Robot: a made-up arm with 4 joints.
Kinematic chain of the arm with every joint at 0, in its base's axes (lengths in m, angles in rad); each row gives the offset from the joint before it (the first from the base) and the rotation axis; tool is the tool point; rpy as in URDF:
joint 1: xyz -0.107 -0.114 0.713 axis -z
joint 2: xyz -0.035 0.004 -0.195 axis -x
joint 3: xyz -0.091 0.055 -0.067 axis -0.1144 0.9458 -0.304
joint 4: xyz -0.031 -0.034 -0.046 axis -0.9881 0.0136 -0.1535
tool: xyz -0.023 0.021 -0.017 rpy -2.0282 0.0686 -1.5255
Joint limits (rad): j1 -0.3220..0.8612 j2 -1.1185..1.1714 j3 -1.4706..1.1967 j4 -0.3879..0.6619
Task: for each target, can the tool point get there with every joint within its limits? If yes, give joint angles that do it. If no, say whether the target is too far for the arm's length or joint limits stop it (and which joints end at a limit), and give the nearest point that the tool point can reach.
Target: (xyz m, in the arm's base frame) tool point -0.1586 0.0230 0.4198
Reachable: yes | joints 0.2839 -0.5171 -1.1994 -0.0238
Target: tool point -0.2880 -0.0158 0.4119
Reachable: yes | joints 0.5982 0.6975 0.5148 0.0465
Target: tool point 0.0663 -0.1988 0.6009
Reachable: no: joint limits stop it (at a limit: joint 1, joint 2, joint 3, joint 4) | nearest point -0.0369 0.0193 0.5055 | short by 0.259 m
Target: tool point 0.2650 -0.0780 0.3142
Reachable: no: too far | nearest point -0.0542 0.0044 0.4415 | short by 0.353 m
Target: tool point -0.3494 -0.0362 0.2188
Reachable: no: too far | nearest point -0.2704 -0.0615 0.3709 | short by 0.173 m
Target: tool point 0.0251 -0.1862 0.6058
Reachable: no: joint limits stop it (at a limit: joint 1, joint 2, joint 3, joint 4) | nearest point -0.0369 0.0193 0.5055 | short by 0.237 m
